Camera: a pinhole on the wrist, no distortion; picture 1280 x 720 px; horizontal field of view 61.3 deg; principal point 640.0 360.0 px. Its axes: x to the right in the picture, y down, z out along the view. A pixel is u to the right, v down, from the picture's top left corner.
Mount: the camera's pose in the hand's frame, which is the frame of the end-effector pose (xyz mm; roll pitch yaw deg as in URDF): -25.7 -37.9 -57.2 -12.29 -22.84 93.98
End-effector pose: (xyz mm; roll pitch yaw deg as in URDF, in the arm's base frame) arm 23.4 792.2 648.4 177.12 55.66 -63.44
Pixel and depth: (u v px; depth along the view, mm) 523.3 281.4 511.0
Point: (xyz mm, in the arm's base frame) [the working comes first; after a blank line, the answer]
In the camera's frame: -55.2 -37.2 511.0

96.0 1251.3 487.8
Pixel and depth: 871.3 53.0 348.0
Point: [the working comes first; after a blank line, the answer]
In the camera's frame: 74.5 -98.9 348.0

-8.0 1061.1 472.3
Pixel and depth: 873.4 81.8 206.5
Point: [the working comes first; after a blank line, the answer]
In the camera's frame: 44.6 -53.2 206.5

23.9 949.7 570.2
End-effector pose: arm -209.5 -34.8 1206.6 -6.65 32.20 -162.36
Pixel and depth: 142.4 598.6 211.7
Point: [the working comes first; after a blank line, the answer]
In the camera's frame: -97.5 46.8 211.7

-241.2 163.6 1355.6
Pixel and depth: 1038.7 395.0 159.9
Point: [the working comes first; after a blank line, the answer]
In the camera's frame: 59.0 5.2 159.9

-225.4 -4.7 1336.8
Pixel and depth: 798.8 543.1 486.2
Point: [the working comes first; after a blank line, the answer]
In the camera's frame: 71.5 82.4 486.2

-289.4 61.1 1659.5
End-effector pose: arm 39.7 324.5 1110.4 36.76 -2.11 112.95
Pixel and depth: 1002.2 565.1 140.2
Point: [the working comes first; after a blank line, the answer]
In the camera's frame: 47.0 26.6 140.2

153.4 283.4 1143.6
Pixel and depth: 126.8 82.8 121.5
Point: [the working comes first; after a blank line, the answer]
In the camera's frame: -57.7 -31.2 121.5

166.9 365.3 1055.4
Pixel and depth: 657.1 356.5 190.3
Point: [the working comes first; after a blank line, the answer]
In the camera's frame: 3.0 -0.6 190.3

208.5 329.0 1134.8
